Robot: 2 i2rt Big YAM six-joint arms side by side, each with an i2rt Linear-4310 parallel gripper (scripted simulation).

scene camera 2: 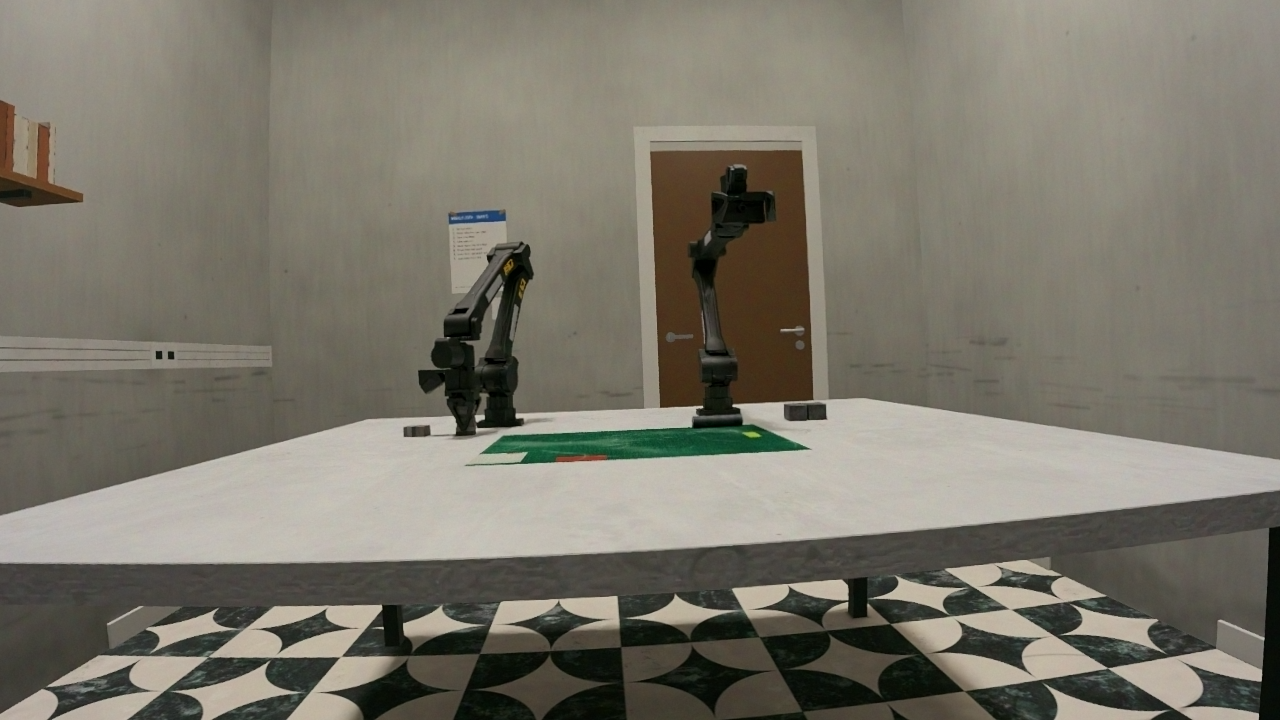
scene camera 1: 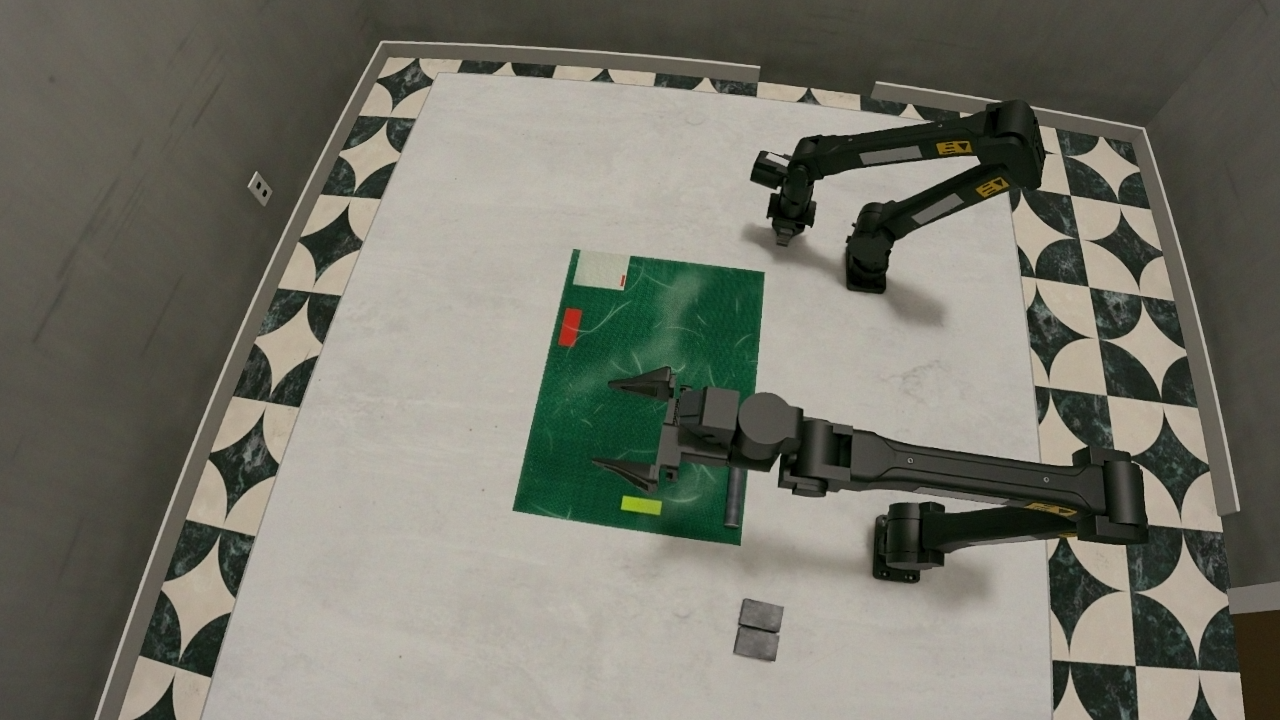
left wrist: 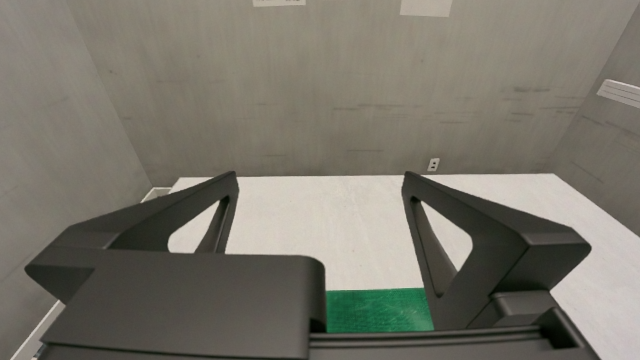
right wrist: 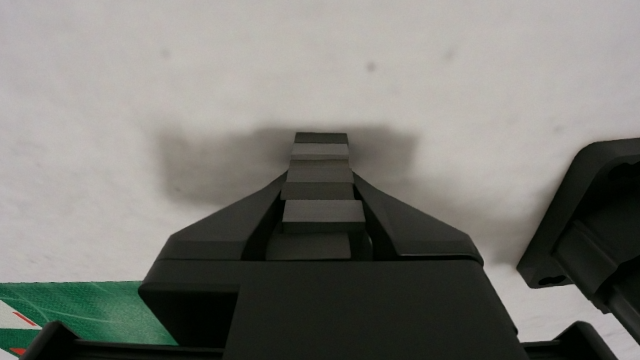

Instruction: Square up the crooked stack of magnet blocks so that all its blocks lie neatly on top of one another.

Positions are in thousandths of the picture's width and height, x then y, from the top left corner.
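Observation:
Scene camera 1 shows a green mat (scene camera 1: 485,440) together with the left gripper (scene camera 1: 469,585) and the right gripper (scene camera 1: 613,327). In scene camera 2 the right gripper (scene camera 2: 364,598) appears again, as do the left gripper (scene camera 2: 586,276) and the mat (scene camera 2: 520,615). The left wrist view takes in the left gripper (left wrist: 501,501) and the mat (left wrist: 621,860), while the right gripper is visible in the right wrist view (right wrist: 499,501).

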